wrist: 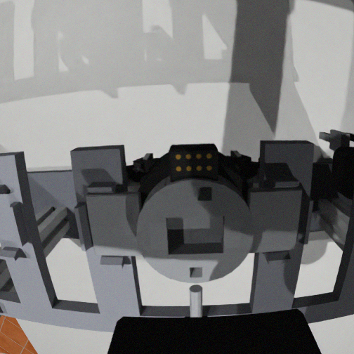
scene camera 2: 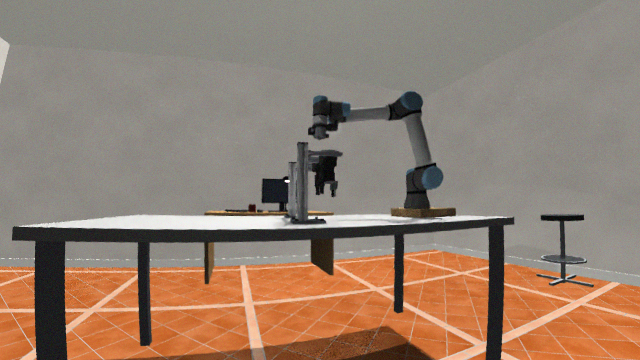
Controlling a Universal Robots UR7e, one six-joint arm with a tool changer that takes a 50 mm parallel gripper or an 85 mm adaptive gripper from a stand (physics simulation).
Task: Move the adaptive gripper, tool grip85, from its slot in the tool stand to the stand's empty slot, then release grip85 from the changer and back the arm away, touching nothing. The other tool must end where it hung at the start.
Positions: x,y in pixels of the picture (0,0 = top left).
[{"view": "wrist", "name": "adaptive gripper grip85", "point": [194,214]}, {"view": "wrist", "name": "tool stand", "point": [49,205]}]
